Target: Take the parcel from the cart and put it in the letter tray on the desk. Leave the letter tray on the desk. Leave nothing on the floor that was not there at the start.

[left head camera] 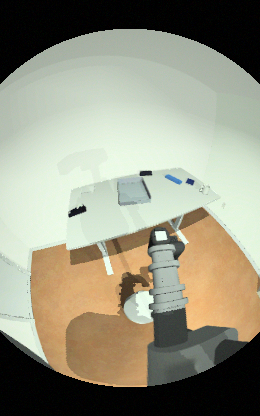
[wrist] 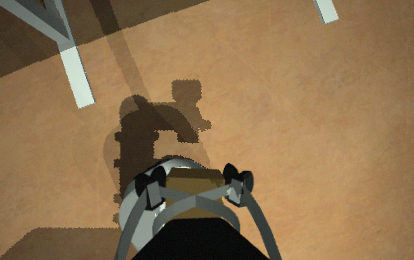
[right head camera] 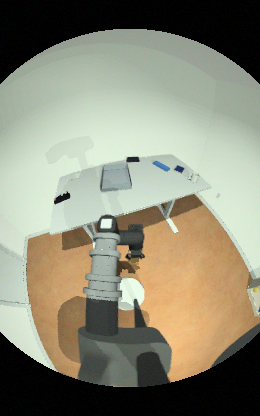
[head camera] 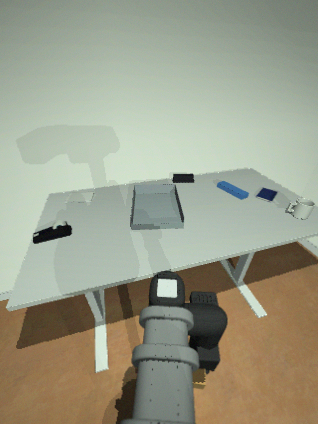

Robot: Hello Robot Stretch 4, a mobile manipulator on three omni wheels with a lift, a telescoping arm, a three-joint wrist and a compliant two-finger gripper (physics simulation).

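Seen in the pictures: gripper, between the fingertips: [wrist: 194, 178] [right head camera: 134, 257]; robot's base, origin of its link: [left head camera: 141, 306] [right head camera: 126, 292].
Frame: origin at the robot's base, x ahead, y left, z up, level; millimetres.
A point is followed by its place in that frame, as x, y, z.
Note:
My gripper [wrist: 194, 178] @(277, -88, 837) [right head camera: 135, 256] @(277, -88, 837) is shut on the parcel, with one finger at each side of it. The parcel [wrist: 194, 179] @(287, -87, 887) [head camera: 199, 378] @(242, -95, 886) is a small brown box, held above the floor on the near side of the desk; the arm and wrist partly hide it in the head camera view. The letter tray [head camera: 157, 207] @(974, 63, 924) [left head camera: 133, 191] @(960, 57, 925) [right head camera: 116, 178] @(951, 59, 924) is grey, open-topped and low-walled. It stands upright on the light grey desk [head camera: 200, 237] @(742, -152, 922) [left head camera: 100, 227] @(554, 299, 922) [right head camera: 145, 194] @(730, -185, 922), beyond the gripper. No parcel shows in it. The cart does not show in these views.
On the desk are a black box [head camera: 183, 178] @(1297, -97, 954) behind the tray, a black object [head camera: 52, 233] @(706, 531, 946) at left, and a blue block [head camera: 232, 190] @(1150, -396, 950), a dark blue square [head camera: 266, 194] @(1139, -606, 934) and a white mug [head camera: 301, 208] @(916, -676, 985) at right. Desk legs [head camera: 101, 345] [wrist: 77, 80] stand below.

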